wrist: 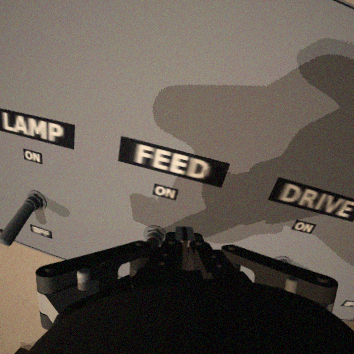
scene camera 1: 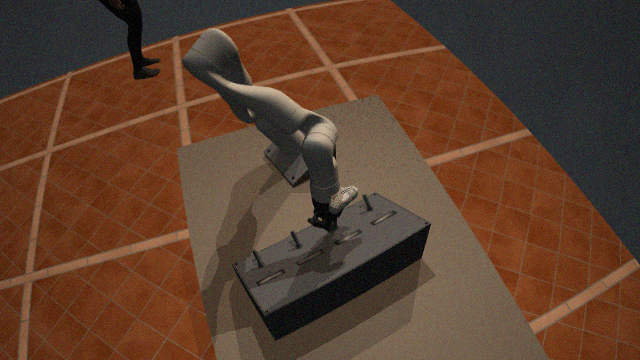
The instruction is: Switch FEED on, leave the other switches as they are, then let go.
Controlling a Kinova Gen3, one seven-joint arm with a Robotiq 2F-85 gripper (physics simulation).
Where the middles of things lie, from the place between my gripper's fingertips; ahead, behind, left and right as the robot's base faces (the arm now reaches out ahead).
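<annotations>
Grey switch box (scene camera 1: pixel 295 285): my hand 3 cm above it, 4 cm to the left of it, 6 cm short of it.
</annotations>
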